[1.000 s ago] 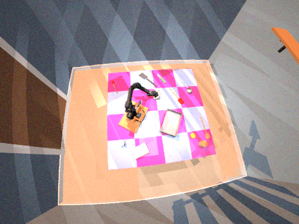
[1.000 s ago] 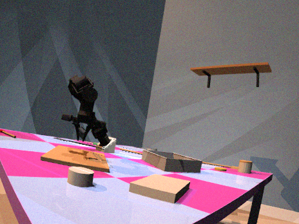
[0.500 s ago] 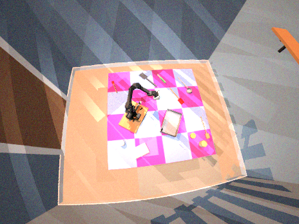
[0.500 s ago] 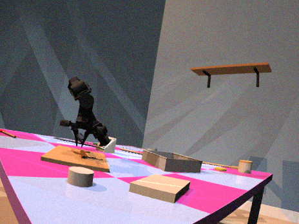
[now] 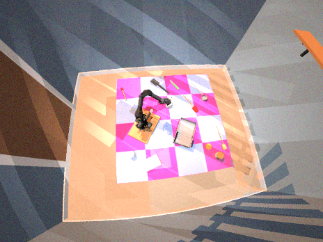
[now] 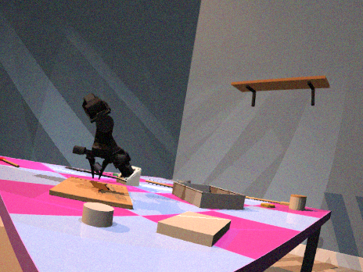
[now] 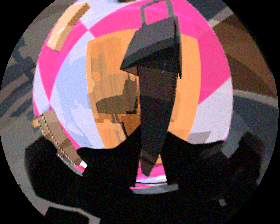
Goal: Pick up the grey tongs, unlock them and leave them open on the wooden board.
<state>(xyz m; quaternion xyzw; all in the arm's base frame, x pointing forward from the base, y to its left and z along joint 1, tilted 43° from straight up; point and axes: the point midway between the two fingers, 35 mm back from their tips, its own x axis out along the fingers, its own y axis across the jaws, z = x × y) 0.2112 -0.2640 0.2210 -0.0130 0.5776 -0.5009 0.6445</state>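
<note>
Now: gripper tip 40 mm above the wooden board. From my gripper tip the other things lie so: flat tan block 420 mm ahead, 10 mm to the right, 30 mm below; then black spatula 510 mm behind, 300 mm to the left, 40 mm below; then roasting tin 190 mm ahead, 430 mm to the left, 20 mm below.
</note>
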